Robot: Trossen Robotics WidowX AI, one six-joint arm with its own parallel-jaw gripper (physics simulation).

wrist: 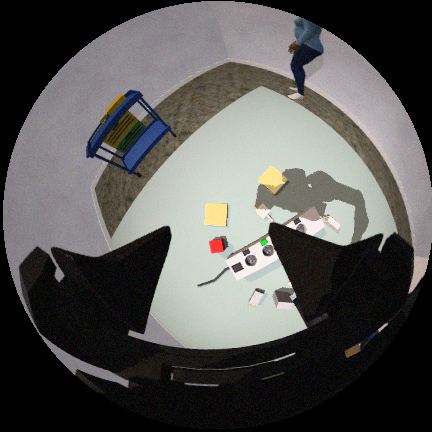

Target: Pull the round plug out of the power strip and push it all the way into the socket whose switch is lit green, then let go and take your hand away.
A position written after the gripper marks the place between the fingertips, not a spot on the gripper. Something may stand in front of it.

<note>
In view: the gripper (220,229) and a power strip (261,251).
</note>
